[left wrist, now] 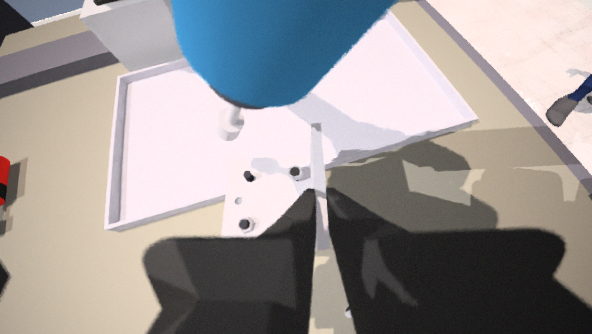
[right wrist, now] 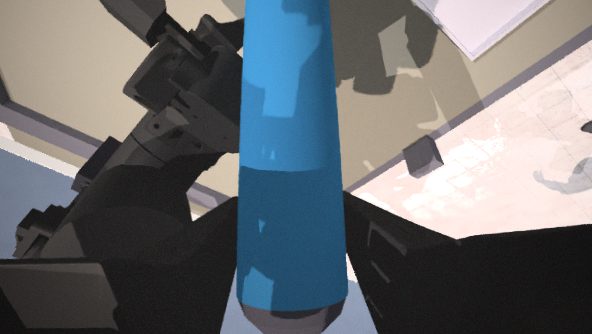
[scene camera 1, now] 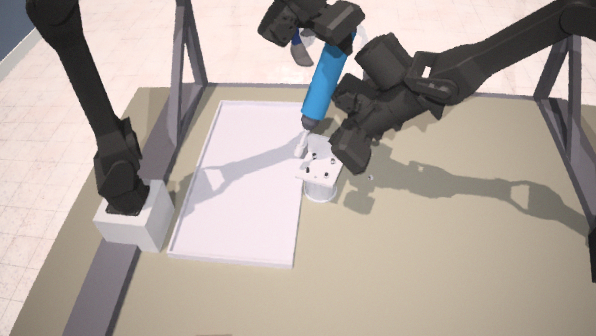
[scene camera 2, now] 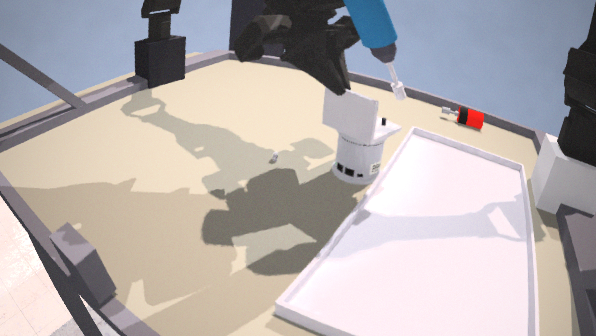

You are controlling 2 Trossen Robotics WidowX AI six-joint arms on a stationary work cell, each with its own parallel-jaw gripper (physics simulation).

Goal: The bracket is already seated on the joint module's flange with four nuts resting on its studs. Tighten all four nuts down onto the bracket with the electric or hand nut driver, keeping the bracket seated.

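Frame: origin at the left arm's base, x ahead, y left, z up, level; millimetres.
Seen in the pictures: left gripper, fingertip midpoint: [left wrist: 319, 196] [scene camera 1: 330, 141] [scene camera 2: 345, 93]; right gripper, fingertip midpoint: [right wrist: 289, 203] [scene camera 1: 343, 49]; left arm's base at its link origin: [scene camera 2: 159, 38]; right arm's base at its link origin: [scene camera 1: 128, 200] [scene camera 2: 577, 153].
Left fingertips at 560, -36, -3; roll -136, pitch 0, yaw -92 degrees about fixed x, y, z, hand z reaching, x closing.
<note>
Pixels of each thing's top centre, then the offset from my left fingertips to it, as dx, dy, dz.
- white joint module at its top centre: [scene camera 2: 364, 116] [scene camera 1: 320, 164] +9, +32, -31
- far nut at its top centre: [left wrist: 294, 171] +27, +14, -29
- dark stud at its top centre: [left wrist: 247, 174] +28, +49, -31
- white tray at its top centre: [scene camera 2: 458, 208] [left wrist: 277, 92] [scene camera 1: 249, 167] +158, +32, -89
- loose nut at its top centre: [scene camera 2: 275, 152] [scene camera 1: 371, 175] -76, -26, -95
- red driver at its top centre: [scene camera 2: 463, 107] +44, +380, -71
The bracket [scene camera 1: 318, 173] [scene camera 2: 350, 112] [left wrist: 267, 200] sits on the white joint module [scene camera 1: 320, 193] [scene camera 2: 359, 154]. Four dark studs show in scene camera 1. In the left wrist view, nuts ring two studs, the near nut [left wrist: 245, 224] and the far nut [left wrist: 295, 172]; I cannot make one out on the dark stud [left wrist: 249, 176]. My left gripper [scene camera 2: 343, 90] [left wrist: 319, 196] is shut on the bracket's upright plate. My right gripper [right wrist: 289, 203] is shut on the blue nut driver [scene camera 1: 325, 82] [scene camera 2: 372, 22] [left wrist: 270, 50] [right wrist: 290, 145]. Its socket [scene camera 1: 300, 149] [scene camera 2: 398, 91] [left wrist: 230, 126] hangs tilted beside the bracket, apart from the studs.
A white tray [scene camera 1: 235, 200] [scene camera 2: 425, 280] [left wrist: 165, 150] lies beside the module. A small metal piece, like a loose nut [scene camera 1: 370, 177] [scene camera 2: 274, 157], lies on the table. A red driver [scene camera 2: 470, 118] [left wrist: 4, 180] lies near the table edge. The left arm crosses close to the blue driver.
</note>
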